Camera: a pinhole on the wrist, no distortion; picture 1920 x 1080 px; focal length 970.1 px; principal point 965.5 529.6 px. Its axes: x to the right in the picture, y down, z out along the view. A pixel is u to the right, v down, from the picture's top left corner.
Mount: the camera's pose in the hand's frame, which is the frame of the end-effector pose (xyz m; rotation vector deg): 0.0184 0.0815 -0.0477 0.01 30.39 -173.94
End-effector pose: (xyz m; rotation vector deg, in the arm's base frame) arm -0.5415 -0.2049 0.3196 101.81 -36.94 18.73
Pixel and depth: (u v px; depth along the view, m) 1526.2 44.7 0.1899
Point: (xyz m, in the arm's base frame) -0.6928 -0.3529 0.3000
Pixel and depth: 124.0 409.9 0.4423
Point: -0.2594 -0.6799 0.4185
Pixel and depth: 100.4 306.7 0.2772
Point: -0.3881 -0.5094 0.4366
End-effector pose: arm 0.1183 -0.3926 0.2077 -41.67 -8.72 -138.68
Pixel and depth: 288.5 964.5 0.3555
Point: -0.0598 -0.3318 0.5656
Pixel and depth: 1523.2 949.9 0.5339
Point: 0.2783 0.1187 0.3987
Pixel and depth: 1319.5 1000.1 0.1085
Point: 0.1424 -0.3685 0.2296
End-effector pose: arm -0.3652 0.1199 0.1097 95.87 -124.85 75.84
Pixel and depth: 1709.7 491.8 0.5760
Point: 0.1011 0.0948 -0.3572
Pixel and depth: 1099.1 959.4 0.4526
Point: -0.0107 -0.0731 0.0530
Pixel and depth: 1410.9 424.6 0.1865
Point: -0.3107 0.0804 -0.0274
